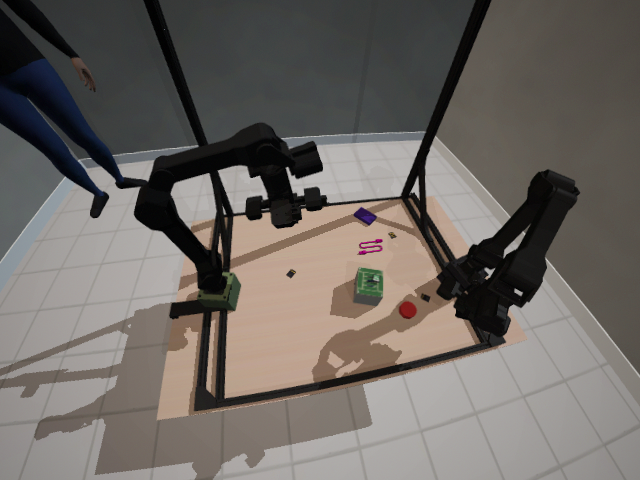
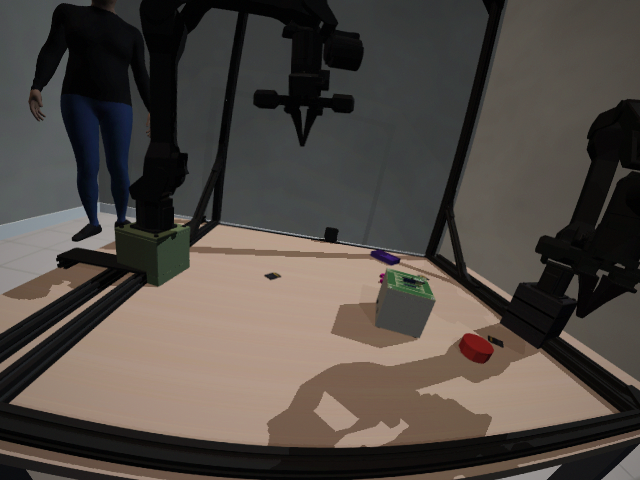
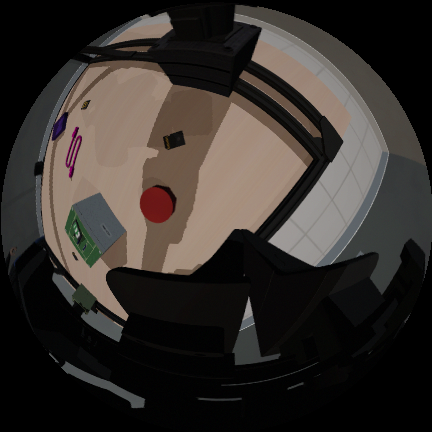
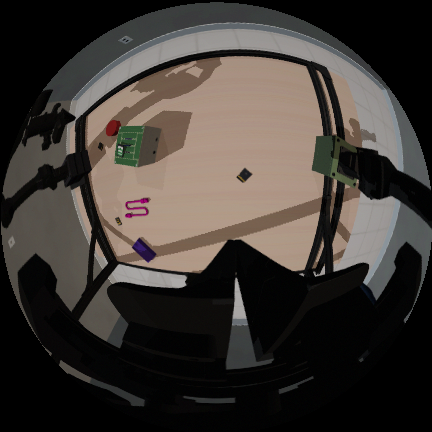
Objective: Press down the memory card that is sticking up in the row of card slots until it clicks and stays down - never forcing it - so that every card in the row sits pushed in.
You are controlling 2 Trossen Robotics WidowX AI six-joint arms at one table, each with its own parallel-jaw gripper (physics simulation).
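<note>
A grey box topped by a green board with the card slots stands on the table right of centre. The cards on it are too small for me to tell which one sticks up. My right gripper is shut and empty. It hangs high above the back of the table, pointing down, far from the box. My left gripper is shut and empty. It sits folded back at the table's front right corner, right of the box.
A red disc lies right of the box. Loose cards, a pink cable and a purple block lie around. Black frame posts ring the table. A person stands at the far left.
</note>
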